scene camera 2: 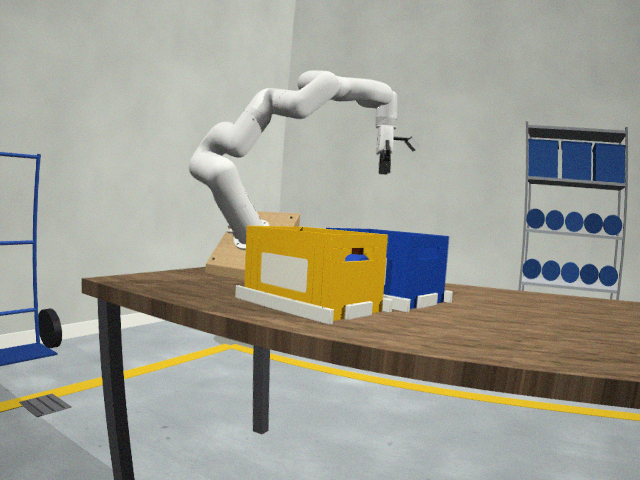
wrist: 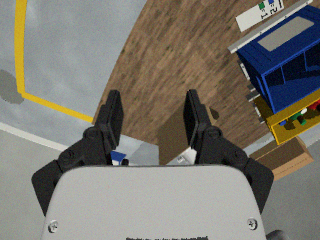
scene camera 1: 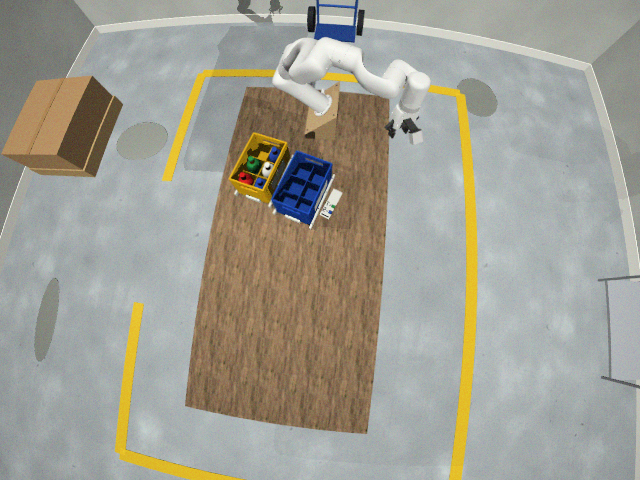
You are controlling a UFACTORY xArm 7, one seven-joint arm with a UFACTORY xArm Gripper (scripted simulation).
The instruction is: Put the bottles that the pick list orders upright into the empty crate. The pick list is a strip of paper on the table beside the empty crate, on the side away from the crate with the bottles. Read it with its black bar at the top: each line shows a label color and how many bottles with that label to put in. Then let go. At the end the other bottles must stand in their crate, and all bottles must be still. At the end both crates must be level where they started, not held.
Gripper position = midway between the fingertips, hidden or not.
In view: my gripper (scene camera 2: 384, 173) and a blue crate (scene camera 2: 407, 275).
The blue crate also shows in scene camera 1 (scene camera 1: 295, 179). My gripper also shows in the wrist view (wrist: 153, 101) and in scene camera 1 (scene camera 1: 397, 133).
